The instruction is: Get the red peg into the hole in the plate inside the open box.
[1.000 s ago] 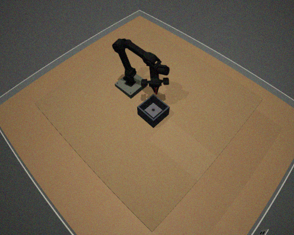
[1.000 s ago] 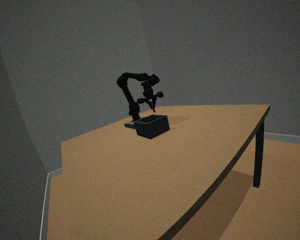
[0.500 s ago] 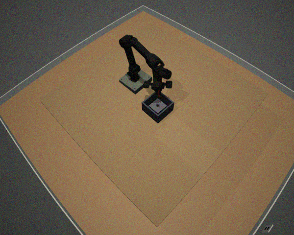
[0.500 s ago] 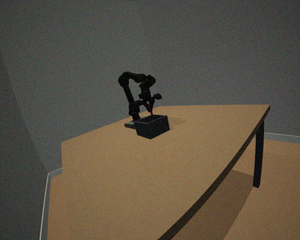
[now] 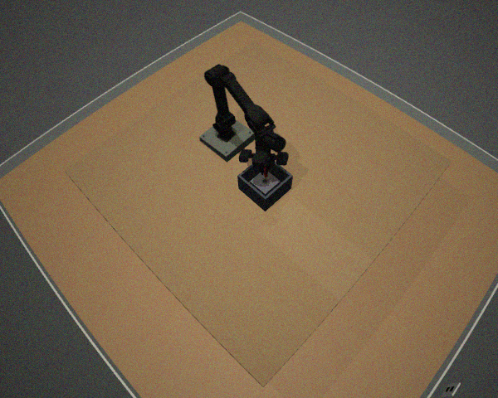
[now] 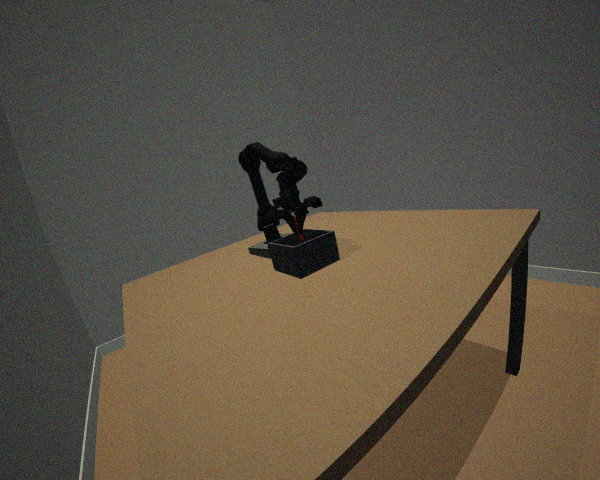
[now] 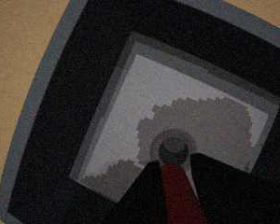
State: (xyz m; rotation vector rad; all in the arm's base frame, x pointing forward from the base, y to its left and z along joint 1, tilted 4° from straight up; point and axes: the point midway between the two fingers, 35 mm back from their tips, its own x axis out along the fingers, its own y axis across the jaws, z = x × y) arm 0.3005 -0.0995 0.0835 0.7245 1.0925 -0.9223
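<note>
The red peg is 20 mm to the left of my gripper tip, 10 mm behind it and 10 mm above it. Round my gripper tip: dark box: 80 mm below; then grey plate: 60 mm below.
</note>
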